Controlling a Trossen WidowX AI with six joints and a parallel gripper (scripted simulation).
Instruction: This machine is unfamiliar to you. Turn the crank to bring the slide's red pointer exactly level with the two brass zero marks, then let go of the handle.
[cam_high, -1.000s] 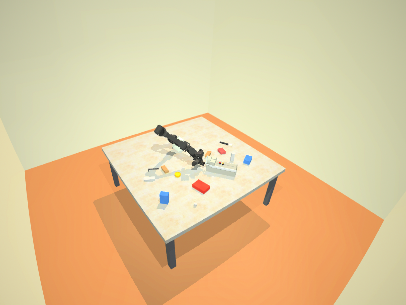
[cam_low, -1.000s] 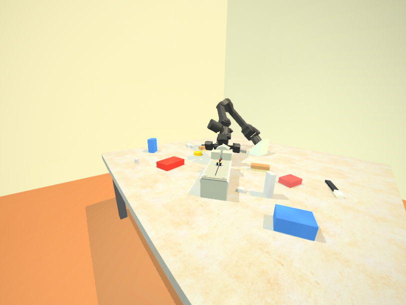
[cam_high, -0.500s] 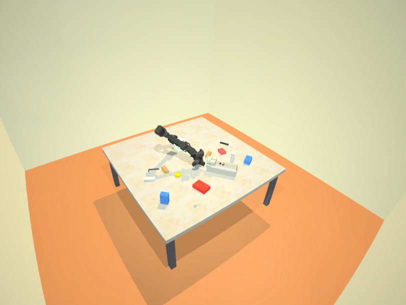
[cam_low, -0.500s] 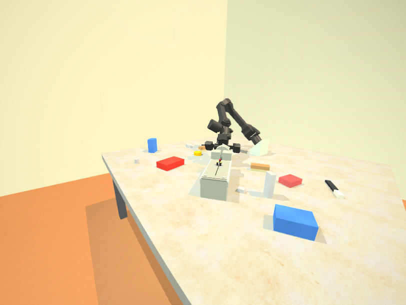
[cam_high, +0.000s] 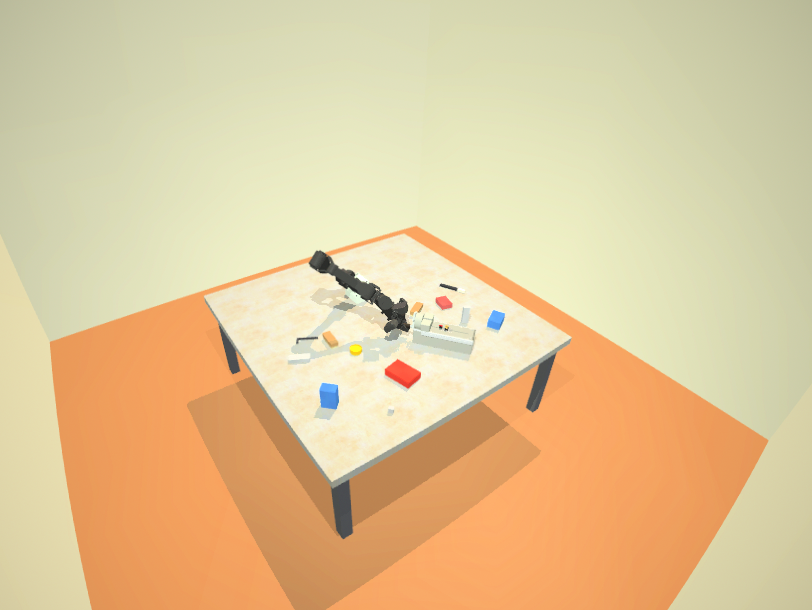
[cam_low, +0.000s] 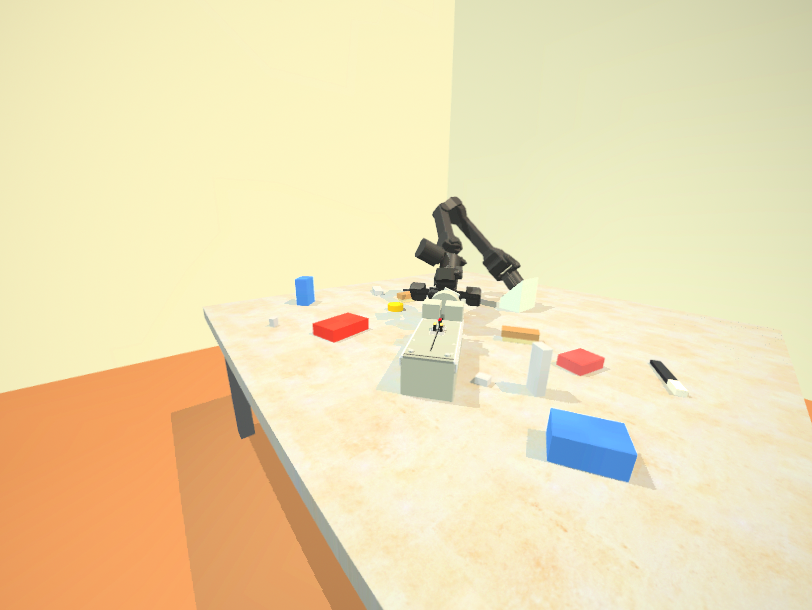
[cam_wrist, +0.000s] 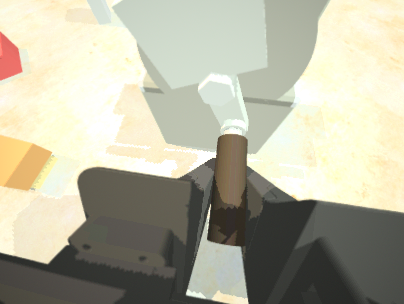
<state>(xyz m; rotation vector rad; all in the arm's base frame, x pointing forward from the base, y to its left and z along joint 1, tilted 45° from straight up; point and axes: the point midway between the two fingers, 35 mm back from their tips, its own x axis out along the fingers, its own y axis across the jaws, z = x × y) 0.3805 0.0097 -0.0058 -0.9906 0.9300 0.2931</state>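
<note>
The brown crank handle is 20 mm behind my gripper tip, 10 mm to the right of it and 30 mm above it. The rest, counted from my gripper tip: red pointer: 100 mm ahead, 90 mm to the left, 50 mm above; then crank: 10 mm behind, 40 mm above; then yellow disc: 40 mm behind, 250 mm to the right, 30 mm below.
</note>
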